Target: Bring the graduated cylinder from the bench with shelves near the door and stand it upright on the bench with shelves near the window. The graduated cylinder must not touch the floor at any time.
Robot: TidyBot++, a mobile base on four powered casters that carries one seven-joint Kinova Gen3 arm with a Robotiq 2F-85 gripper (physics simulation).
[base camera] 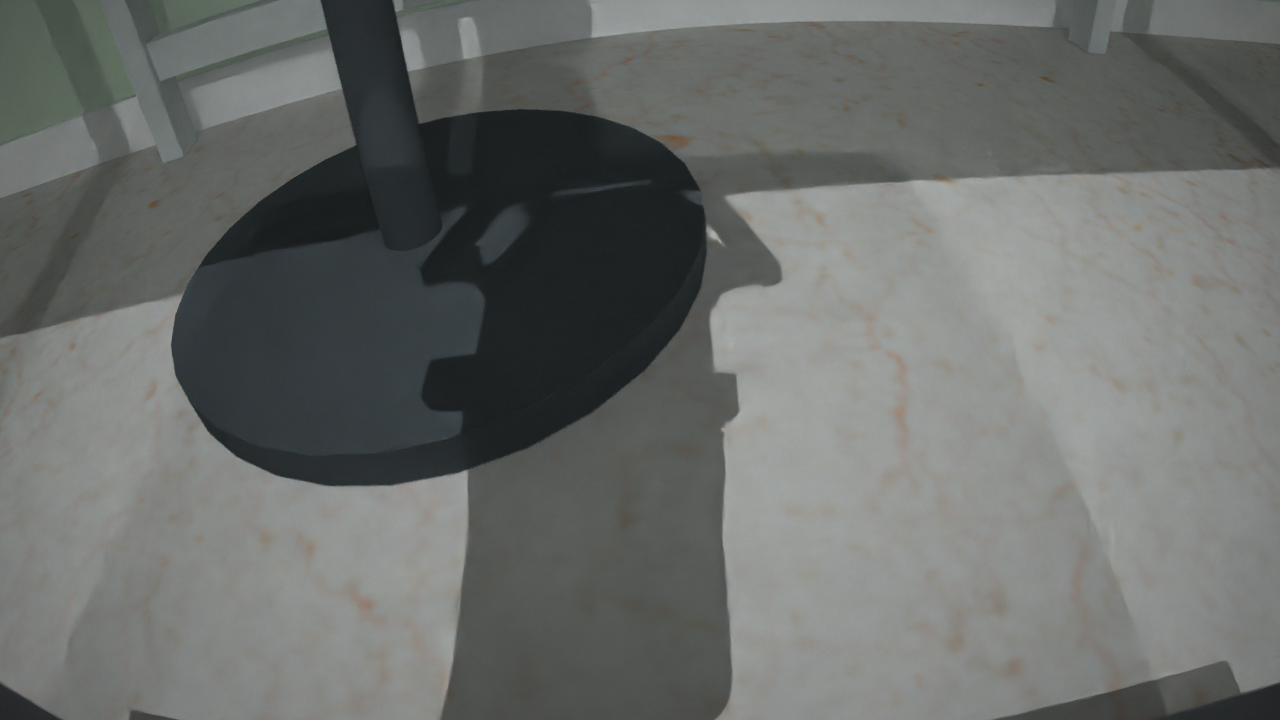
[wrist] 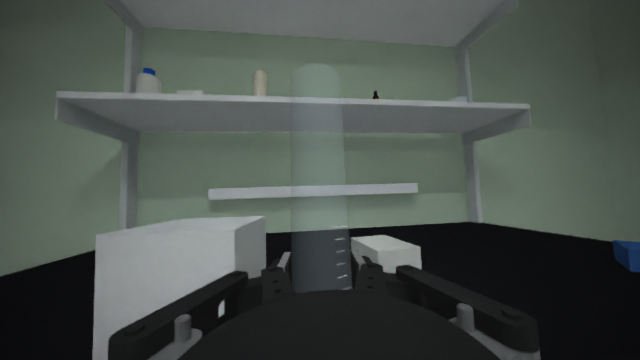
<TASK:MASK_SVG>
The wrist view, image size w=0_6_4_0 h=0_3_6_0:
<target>gripper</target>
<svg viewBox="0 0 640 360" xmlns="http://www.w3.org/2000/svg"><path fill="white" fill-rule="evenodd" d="M538 322L532 316L411 265L397 266L396 273L383 272L382 265L372 262L365 255L361 256L358 250L350 250L353 290L321 290L295 293L292 286L291 252L284 252L282 258L277 258L272 262L271 266L262 269L260 277L248 279L248 273L245 271L231 272L118 330L108 341L108 360L541 360ZM224 300L224 314L218 318L218 308L220 303ZM420 291L428 299L429 310L421 306Z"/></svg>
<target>graduated cylinder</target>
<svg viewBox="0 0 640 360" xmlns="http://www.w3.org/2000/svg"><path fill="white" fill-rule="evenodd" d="M308 63L296 68L290 76L292 286L295 293L298 294L321 290L353 290L340 75L336 69L327 64Z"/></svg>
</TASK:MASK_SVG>
